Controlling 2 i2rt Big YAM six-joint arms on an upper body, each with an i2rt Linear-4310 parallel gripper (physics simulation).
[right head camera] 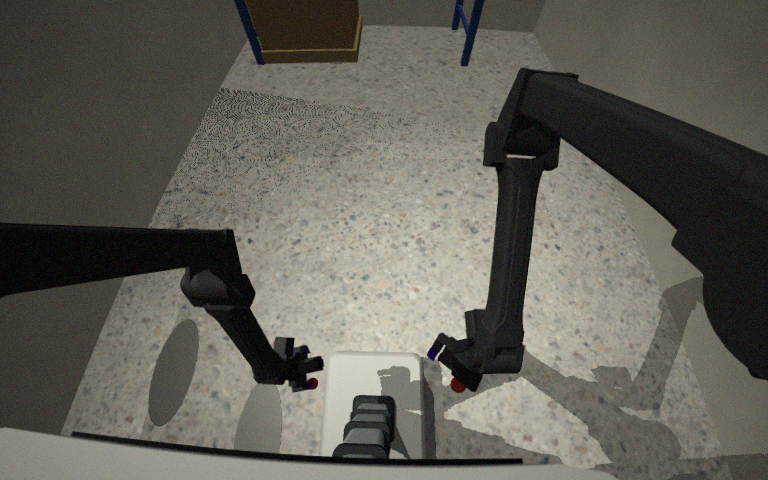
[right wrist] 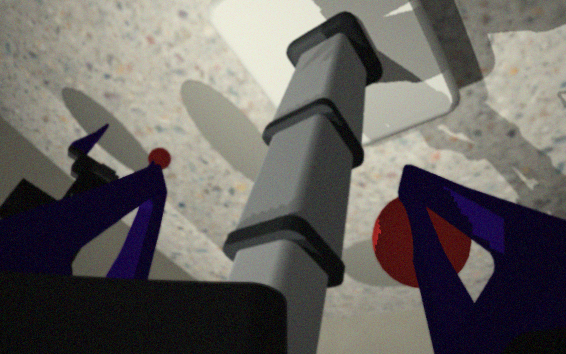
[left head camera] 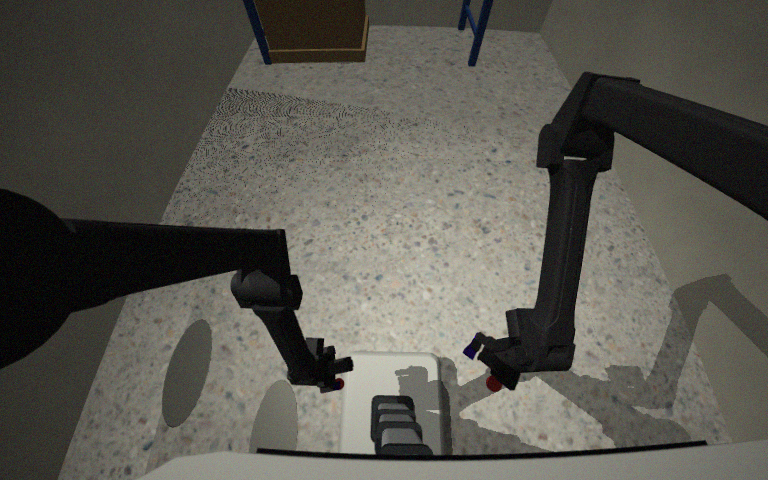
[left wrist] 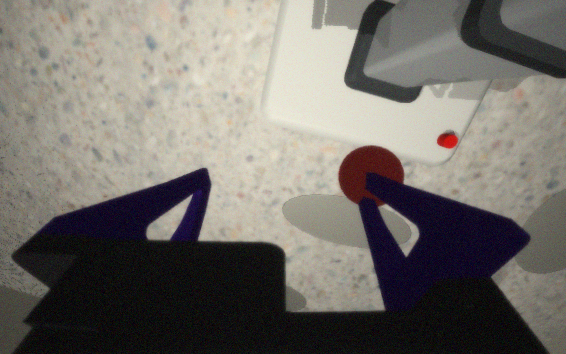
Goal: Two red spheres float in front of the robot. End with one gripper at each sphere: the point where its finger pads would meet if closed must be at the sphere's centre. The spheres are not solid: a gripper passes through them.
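Places are measured from the left arm's base along level axes (x ahead, y left, z up), in millimetres.
Pixels of known places: left gripper, fingertip midpoint: (right wrist: pixel 132 141) (left wrist: pixel 282 176); right gripper, fingertip midpoint: (right head camera: pixel 443 363) (right wrist: pixel 282 178) (left head camera: pixel 478 362).
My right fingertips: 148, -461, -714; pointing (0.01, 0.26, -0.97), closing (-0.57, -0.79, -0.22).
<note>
Ahead of a thing's pixels: the offset from my right fingertips to its top centre, as dx, dy, dz. "pt": to the spot under its first point. Level surfaces: height alone.
The left-hand red sphere {-63, +407, -275} (left head camera: pixel 339 383) (right head camera: pixel 313 383) (left wrist: pixel 356 169) (right wrist: pixel 159 158) is at my left gripper's nearer fingertip in the head views. In the left wrist view the right-hand fingertip overlaps it, off the midpoint. My left gripper (left head camera: pixel 343 375) (right head camera: pixel 312 374) (left wrist: pixel 282 176) is open. The right-hand red sphere {-52, -36, +22} (left head camera: pixel 493 383) (right head camera: pixel 458 384) (right wrist: pixel 394 245) is beside my right gripper's nearer finger. In the right wrist view the right-hand finger partly covers it, below the tip and well off the midpoint. My right gripper (left head camera: pixel 487 363) (right head camera: pixel 451 367) (right wrist: pixel 282 178) is open.
A white base {dz -803} (left head camera: pixel 359 407) (right head camera: pixel 339 407) (left wrist: pixel 310 85) (right wrist: pixel 250 35) carries a grey segmented column (left head camera: pixel 399 435) (right head camera: pixel 365 435) (left wrist: pixel 425 50) (right wrist: pixel 305 150) between the arms. A small red spot {pt -460, +370, -771} (left wrist: pixel 447 140) shows at the base's corner. A brown box (left head camera: pixel 317 55) (right head camera: pixel 310 55) stands at the back.
</note>
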